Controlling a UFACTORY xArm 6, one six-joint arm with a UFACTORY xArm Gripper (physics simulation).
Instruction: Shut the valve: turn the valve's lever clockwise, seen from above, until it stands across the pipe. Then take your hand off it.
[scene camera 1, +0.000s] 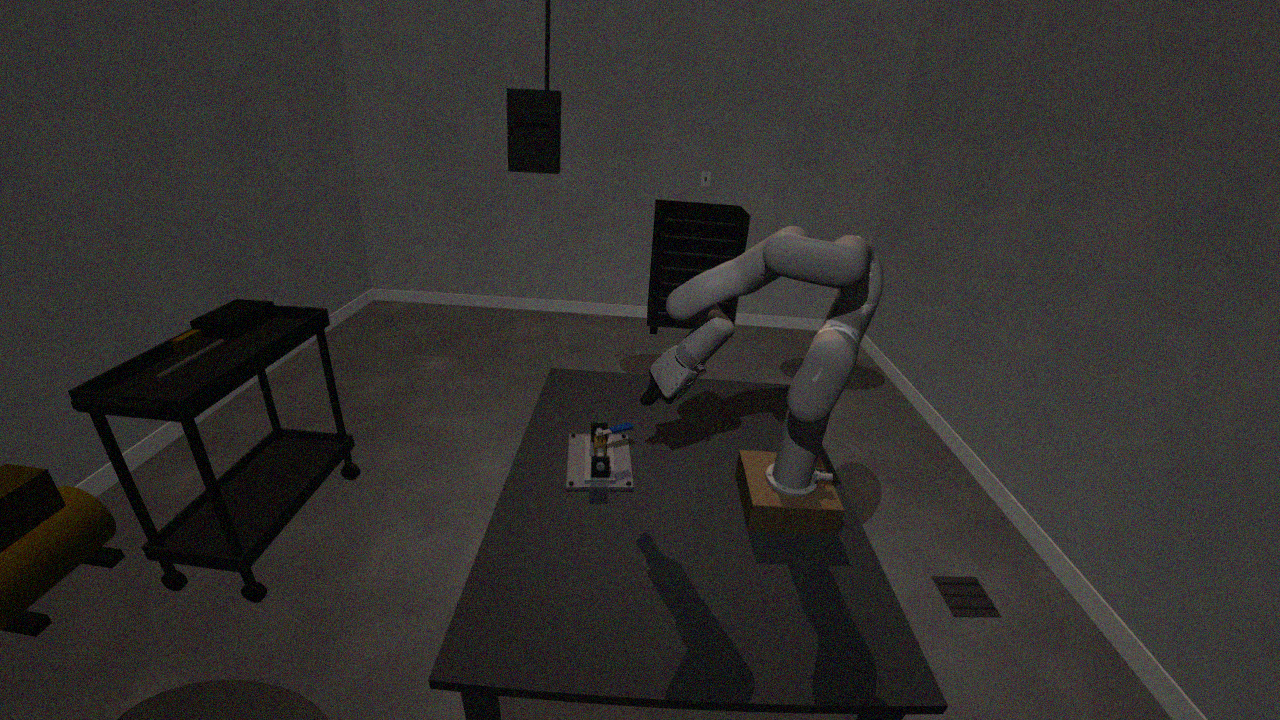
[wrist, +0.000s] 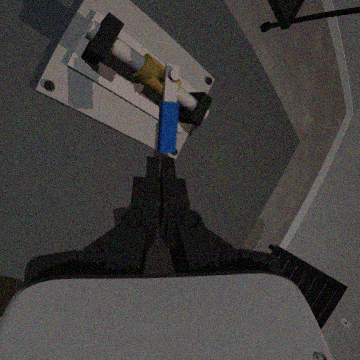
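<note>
The valve has a brass body (scene camera 1: 600, 442) (wrist: 151, 71) on a white pipe (wrist: 187, 98) between black blocks on a pale plate (scene camera 1: 577, 465) (wrist: 112, 111). Its lever, with a blue grip (scene camera 1: 619, 429) (wrist: 169, 127), points to the right in the scene view, largely across the pipe but slanted a little towards its far end. Whether it stands exactly square to the pipe I cannot tell. My gripper (scene camera 1: 646, 400) (wrist: 157, 174) is shut and empty. It hangs above and to the right of the grip's end in the scene view, apart from it.
The dark table (scene camera 1: 554, 608) carries the plate and the wooden block (scene camera 1: 787, 512) under the arm's base. A black cart (scene camera 1: 201, 394) stands on the floor to the left. A dark cabinet (scene camera 1: 698, 241) stands behind the table, and a dark box (scene camera 1: 534, 130) hangs above.
</note>
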